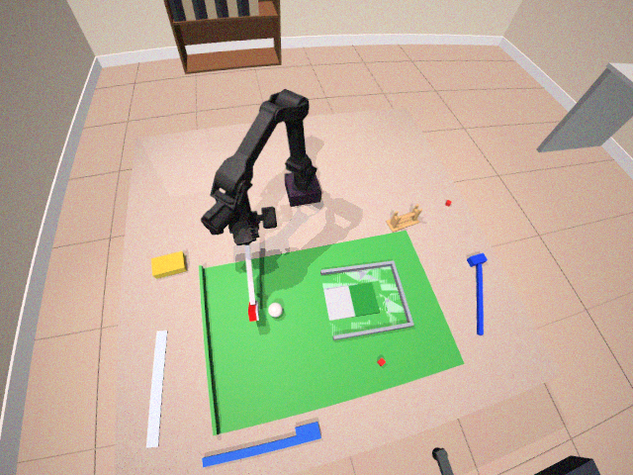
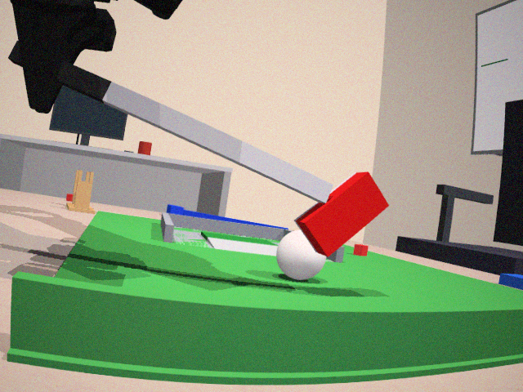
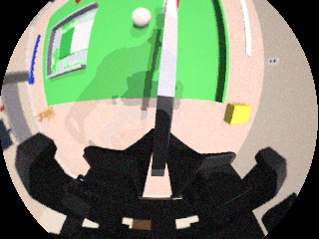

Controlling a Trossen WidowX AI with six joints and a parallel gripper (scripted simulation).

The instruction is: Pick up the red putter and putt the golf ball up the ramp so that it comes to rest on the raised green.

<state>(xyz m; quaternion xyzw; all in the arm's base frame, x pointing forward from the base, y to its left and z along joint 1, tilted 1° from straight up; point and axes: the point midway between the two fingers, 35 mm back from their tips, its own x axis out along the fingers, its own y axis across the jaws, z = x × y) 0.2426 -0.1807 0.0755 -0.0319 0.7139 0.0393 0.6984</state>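
Now: the red putter 12 cm ahead of my gripper tip and 1 cm to the left of it. From my gripper tip the other things lie so: green mat: 24 cm ahead, 24 cm to the left, 10 cm below; then yellow block: 5 cm ahead, 26 cm to the right, 9 cm below; then white golf ball: 21 cm ahead, 8 cm to the left, 8 cm below.
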